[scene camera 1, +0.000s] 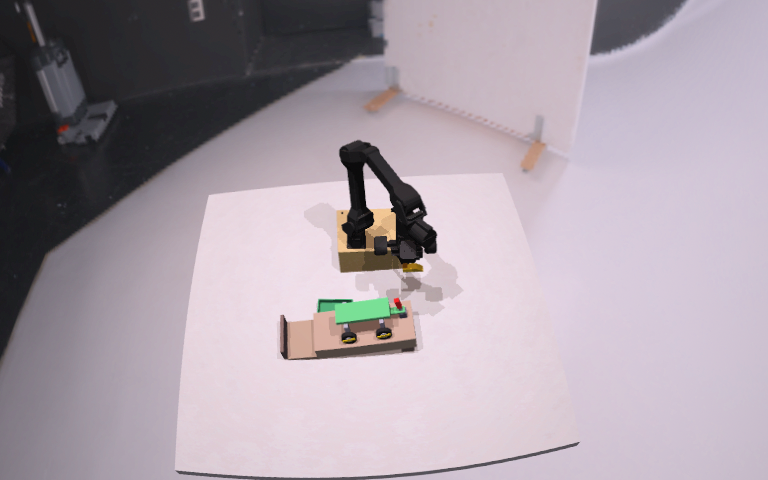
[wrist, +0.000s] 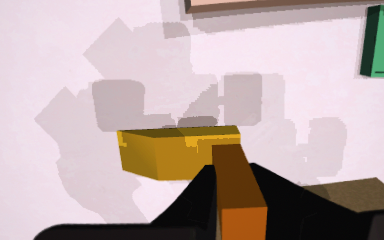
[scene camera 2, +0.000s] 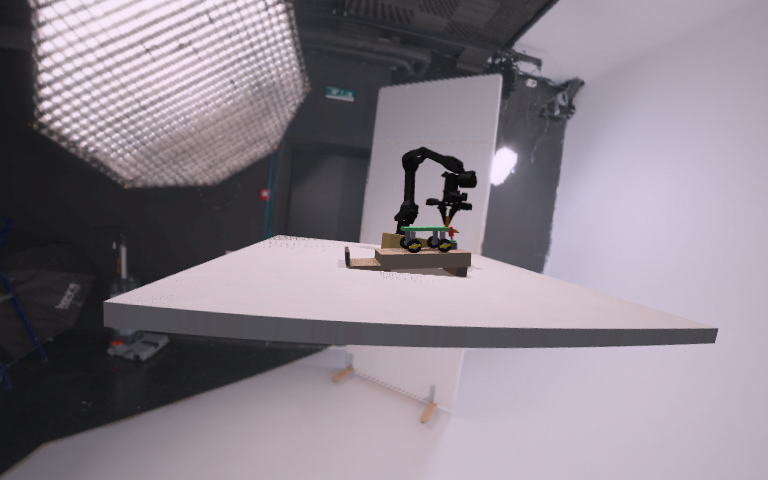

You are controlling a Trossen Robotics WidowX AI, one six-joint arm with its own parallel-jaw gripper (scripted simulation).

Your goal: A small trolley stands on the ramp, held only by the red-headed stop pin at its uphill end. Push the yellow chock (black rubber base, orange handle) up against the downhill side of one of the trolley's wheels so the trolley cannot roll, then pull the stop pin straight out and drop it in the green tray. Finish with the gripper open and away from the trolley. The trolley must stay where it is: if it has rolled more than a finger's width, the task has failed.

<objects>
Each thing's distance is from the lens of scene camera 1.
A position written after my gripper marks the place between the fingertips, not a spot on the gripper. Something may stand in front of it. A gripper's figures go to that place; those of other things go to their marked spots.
my gripper [scene camera 1: 405,263]: 1.74 m
trolley [scene camera 1: 347,313]: 1.65 m
</objects>
